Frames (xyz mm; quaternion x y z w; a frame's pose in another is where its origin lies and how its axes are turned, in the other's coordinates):
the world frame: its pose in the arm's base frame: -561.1 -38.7 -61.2 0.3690 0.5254 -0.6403 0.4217
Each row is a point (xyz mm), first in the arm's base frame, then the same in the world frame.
Working: the arm's base frame: its pose in the world frame: -270.7 494.9 -43.8 -0.3690 -0.5254 0.6403 0.4217

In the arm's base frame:
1: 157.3 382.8 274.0
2: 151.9 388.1 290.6
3: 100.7 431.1 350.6
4: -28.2 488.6 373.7
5: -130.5 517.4 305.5
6: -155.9 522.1 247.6
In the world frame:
1: -638.4 506.4 -377.0
2: -652.4 494.9 -379.2
3: -694.8 421.7 -409.4
4: -676.8 288.5 -458.2
5: -580.6 215.6 -495.5
6: -518.9 212.5 -509.5

